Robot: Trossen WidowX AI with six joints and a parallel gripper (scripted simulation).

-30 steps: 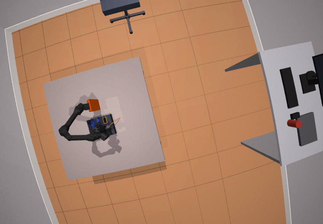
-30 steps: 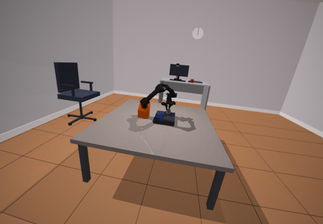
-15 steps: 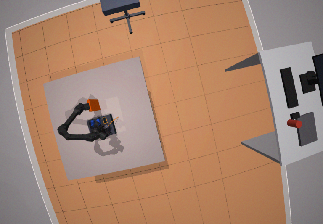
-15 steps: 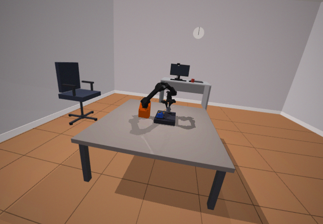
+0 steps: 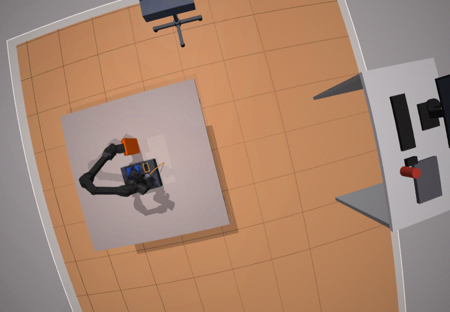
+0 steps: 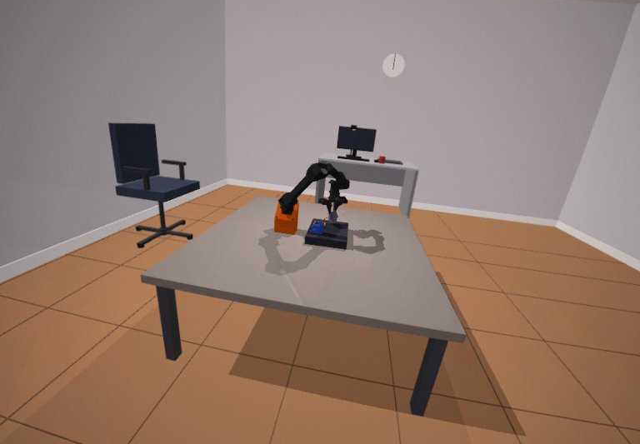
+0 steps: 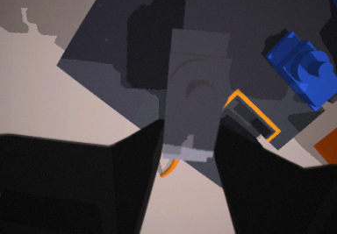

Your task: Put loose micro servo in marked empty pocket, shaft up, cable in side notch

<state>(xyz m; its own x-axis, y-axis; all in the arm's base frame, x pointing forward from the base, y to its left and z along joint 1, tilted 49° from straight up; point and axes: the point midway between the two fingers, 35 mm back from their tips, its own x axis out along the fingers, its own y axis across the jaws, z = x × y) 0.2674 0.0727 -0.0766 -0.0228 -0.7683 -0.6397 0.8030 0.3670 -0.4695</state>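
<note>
My gripper tip is now 40 mm short of the dark robot deck, 90 mm to the left of it and 90 mm above it.
</note>
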